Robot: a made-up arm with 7 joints. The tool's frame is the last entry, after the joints.
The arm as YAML. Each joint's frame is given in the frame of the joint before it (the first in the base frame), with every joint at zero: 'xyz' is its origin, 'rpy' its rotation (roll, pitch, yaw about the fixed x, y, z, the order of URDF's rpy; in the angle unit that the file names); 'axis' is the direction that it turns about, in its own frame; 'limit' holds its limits. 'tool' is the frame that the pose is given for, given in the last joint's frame.
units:
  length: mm
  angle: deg
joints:
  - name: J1
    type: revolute
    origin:
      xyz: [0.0, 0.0, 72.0]
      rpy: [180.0, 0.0, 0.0]
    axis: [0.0, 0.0, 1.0]
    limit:
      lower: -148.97
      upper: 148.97
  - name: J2
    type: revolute
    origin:
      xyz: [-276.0, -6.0, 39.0]
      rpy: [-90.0, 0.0, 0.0]
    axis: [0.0, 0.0, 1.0]
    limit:
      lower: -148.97
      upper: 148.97
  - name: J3
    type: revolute
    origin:
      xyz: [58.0, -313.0, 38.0]
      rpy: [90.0, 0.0, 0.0]
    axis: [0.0, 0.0, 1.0]
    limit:
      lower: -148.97
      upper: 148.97
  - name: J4
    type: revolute
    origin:
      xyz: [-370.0, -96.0, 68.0]
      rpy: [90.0, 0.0, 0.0]
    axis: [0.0, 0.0, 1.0]
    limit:
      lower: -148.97
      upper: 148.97
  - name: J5
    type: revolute
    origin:
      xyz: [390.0, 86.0, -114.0]
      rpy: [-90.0, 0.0, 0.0]
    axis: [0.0, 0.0, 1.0]
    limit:
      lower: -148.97
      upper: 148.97
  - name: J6
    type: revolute
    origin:
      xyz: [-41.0, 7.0, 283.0]
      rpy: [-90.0, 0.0, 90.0]
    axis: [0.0, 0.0, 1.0]
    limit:
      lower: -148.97
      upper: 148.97
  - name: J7
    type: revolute
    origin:
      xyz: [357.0, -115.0, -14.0]
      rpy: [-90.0, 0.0, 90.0]
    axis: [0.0, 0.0, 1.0]
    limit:
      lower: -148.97
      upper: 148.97
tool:
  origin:
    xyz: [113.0, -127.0, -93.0]
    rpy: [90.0, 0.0, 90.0]
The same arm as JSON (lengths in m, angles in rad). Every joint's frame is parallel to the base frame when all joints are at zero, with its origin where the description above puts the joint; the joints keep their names.
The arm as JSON. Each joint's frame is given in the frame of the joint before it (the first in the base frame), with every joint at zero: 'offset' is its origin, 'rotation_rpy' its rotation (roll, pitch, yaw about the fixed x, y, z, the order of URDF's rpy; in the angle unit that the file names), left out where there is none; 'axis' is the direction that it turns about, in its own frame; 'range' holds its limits. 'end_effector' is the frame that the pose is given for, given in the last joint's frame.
{"length_unit": "m", "angle_unit": "rad", "chain": [{"id": "J1", "offset": [0.0, 0.0, 0.072], "axis": "-z", "range": [-2.6, 2.6]}, {"id": "J2", "offset": [-0.276, 0.006, -0.039], "axis": "-y", "range": [-2.6, 2.6]}, {"id": "J3", "offset": [0.058, -0.038, -0.313], "axis": "-z", "range": [-2.6, 2.6]}, {"id": "J4", "offset": [-0.37, 0.096, -0.068], "axis": "+y", "range": [-2.6, 2.6]}, {"id": "J5", "offset": [0.39, -0.114, -0.086], "axis": "-z", "range": [-2.6, 2.6]}, {"id": "J6", "offset": [-0.041, -0.007, -0.283], "axis": "-x", "range": [-2.6, 2.6]}, {"id": "J7", "offset": [0.014, -0.357, -0.115], "axis": "+y", "range": [-2.6, 2.6]}], "end_effector": {"offset": [-0.127, -0.093, 0.113]}}
